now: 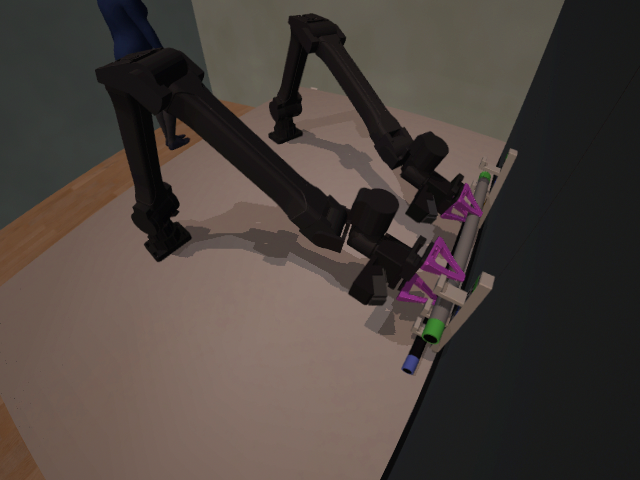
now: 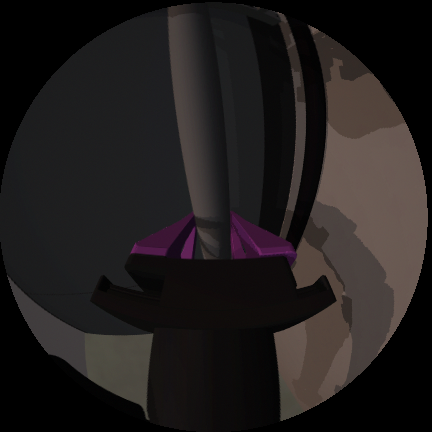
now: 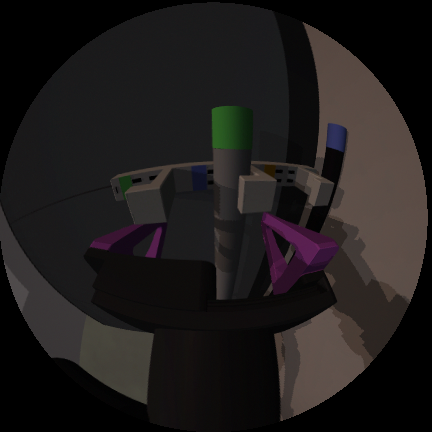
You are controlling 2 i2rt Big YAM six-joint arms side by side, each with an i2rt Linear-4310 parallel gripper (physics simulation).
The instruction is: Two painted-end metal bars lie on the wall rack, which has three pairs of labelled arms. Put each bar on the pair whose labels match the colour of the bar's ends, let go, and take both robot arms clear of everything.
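Places are measured from the left arm's base along level axes (x ahead, y left, z up), in millimetres.
Where they show: left gripper, fingertip midpoint: (image 1: 477, 218) (image 2: 212, 216); right gripper, fingertip midpoint: (image 3: 213, 217); left arm's base, origin of the base link: (image 1: 285, 136); right arm's base, origin of the base link: (image 1: 168, 242).
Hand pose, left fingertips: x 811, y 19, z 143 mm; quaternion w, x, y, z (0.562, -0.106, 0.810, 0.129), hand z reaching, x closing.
Note:
Things, the pixels of their top centre, and the offset from my left fingertips. "spot": a spot on its surface instead.
- grey bar with green ends, middle of its top: (image 2: 178, 134) (image 3: 214, 296) (image 1: 469, 232) dx +18, dy -75, dz +19 mm
- wall rack, middle of its top: (image 3: 104, 196) (image 1: 470, 272) dx +94, dy -259, dz +123 mm
- blue label, surface spot: (image 3: 199, 178) spot: dx +108, dy -253, dz +28 mm
- green label, surface spot: (image 3: 125, 185) spot: dx +109, dy -256, dz +104 mm
- black bar with a blue end, surface spot: (image 3: 336, 137) (image 1: 408, 360) spot: dx +102, dy -320, dz -120 mm
- orange label, surface spot: (image 3: 270, 170) spot: dx +111, dy -259, dz -48 mm
- rack's far post, surface spot: (image 1: 504, 173) spot: dx -20, dy +123, dz +67 mm
A grey bar with green ends (image 1: 467, 237) (image 2: 200, 100) (image 3: 232, 127) runs along the wall rack (image 1: 465, 312) (image 3: 182, 180). Near its close end it lies at the middle arm (image 3: 256, 193), on the side of the blue label (image 3: 199, 178); the green label (image 3: 125, 185) is by the top arm (image 3: 146, 204). A black bar with a blue end (image 1: 409, 364) (image 3: 336, 137) lies by the lowest arm (image 3: 320, 192), near the orange label (image 3: 270, 170). My left gripper (image 1: 473, 215) (image 2: 212, 216) is shut on the grey bar. My right gripper (image 1: 448, 288) (image 3: 213, 217) is open, its fingers on either side of the grey bar.
The dark wall (image 1: 568, 310) (image 2: 100, 150) stands right behind the rack. The rack's far post (image 1: 504, 173) is close to the left gripper. The rack arms are just beyond the right gripper's fingertips. A blue figure (image 1: 126, 31) stands behind the right arm.

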